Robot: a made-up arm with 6 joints.
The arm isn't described. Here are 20 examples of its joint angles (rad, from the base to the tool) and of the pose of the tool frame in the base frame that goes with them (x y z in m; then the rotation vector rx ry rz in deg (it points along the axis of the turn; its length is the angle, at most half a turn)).
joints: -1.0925 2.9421 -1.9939 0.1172 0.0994 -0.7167
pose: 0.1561 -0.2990 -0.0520 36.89 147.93 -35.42
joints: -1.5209 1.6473 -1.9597 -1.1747 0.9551 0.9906
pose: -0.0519 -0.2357 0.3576 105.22 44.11 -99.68
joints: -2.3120 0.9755 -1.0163 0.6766 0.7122 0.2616
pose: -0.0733 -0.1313 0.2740 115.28 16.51 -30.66
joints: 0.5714 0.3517 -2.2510 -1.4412 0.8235 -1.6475
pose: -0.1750 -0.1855 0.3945 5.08 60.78 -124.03
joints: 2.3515 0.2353 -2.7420 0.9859 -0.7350 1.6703
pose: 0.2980 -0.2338 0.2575 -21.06 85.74 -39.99
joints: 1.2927 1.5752 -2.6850 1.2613 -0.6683 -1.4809
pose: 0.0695 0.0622 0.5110 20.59 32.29 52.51
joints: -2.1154 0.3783 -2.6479 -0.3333 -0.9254 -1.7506
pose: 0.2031 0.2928 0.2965 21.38 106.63 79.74
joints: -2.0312 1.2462 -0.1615 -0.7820 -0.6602 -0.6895
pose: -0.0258 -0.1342 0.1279 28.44 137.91 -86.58
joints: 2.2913 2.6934 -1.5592 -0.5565 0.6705 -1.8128
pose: -0.1459 0.2082 -0.0387 131.43 113.84 29.42
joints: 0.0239 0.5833 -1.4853 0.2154 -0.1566 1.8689
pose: -0.0214 -0.0033 0.4495 26.56 13.34 118.05
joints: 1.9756 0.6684 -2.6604 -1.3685 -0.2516 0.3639
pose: 0.0813 -0.2420 0.4447 31.70 -16.93 50.28
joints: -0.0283 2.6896 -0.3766 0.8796 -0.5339 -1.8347
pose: 0.0578 -0.0347 -0.0366 77.63 -132.22 15.55
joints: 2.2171 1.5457 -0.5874 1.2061 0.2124 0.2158
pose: -0.1219 0.1339 0.1122 64.96 -140.38 -44.56
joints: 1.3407 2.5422 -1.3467 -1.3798 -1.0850 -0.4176
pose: -0.0097 0.2800 0.0311 -117.83 -16.67 60.20
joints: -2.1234 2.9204 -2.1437 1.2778 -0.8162 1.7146
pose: -0.2400 -0.2771 0.0189 39.33 -98.71 -13.75
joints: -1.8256 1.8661 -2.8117 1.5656 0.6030 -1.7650
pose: 0.0014 -0.1848 0.4793 -1.53 51.90 -99.99
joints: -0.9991 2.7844 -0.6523 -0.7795 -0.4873 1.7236
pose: 0.0786 -0.0709 -0.0708 -145.07 -90.70 -28.93
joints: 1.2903 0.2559 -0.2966 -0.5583 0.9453 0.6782
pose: 0.0486 0.0375 0.1669 -48.01 119.57 21.08
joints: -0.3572 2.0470 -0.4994 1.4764 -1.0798 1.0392
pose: 0.1085 -0.1196 0.0661 117.98 12.00 -21.77
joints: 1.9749 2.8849 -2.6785 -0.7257 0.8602 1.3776
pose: -0.1112 0.3680 0.0792 -60.99 123.94 46.54
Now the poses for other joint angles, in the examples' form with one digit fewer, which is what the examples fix.
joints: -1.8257 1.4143 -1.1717 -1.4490 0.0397 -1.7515
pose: -0.063 -0.230 0.268 64.6 -81.5 50.4
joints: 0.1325 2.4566 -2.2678 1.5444 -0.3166 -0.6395
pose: 0.389 0.025 0.199 48.8 83.3 29.9
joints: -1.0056 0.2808 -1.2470 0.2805 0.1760 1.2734
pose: -0.018 0.037 0.398 37.4 14.1 30.9
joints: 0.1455 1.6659 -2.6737 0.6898 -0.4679 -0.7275
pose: 0.111 -0.008 0.516 15.8 7.9 2.1
